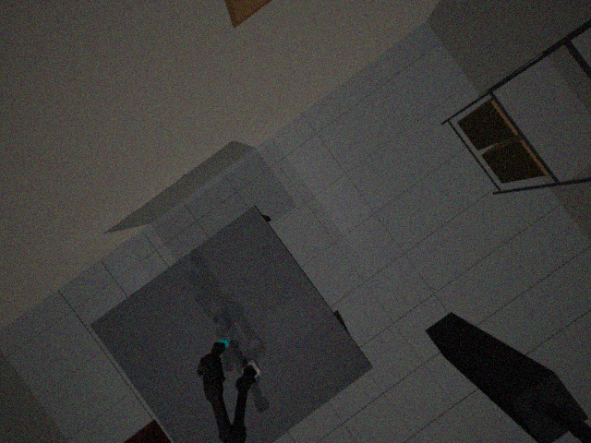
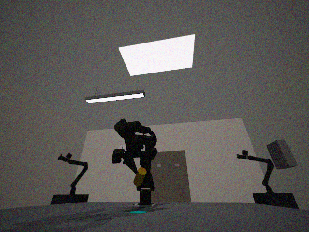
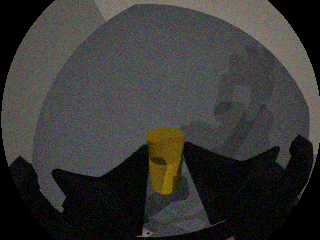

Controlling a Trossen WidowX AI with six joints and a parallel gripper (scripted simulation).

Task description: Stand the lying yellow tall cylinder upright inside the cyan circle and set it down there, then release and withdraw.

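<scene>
The cyan circle lies 120 mm below my gripper tip, 30 mm behind it and 10 mm to the right of it. Also, from my gripper tip: yellow tall cylinder (10 mm to the right, 10 mm below, 10 mm behind).
</scene>
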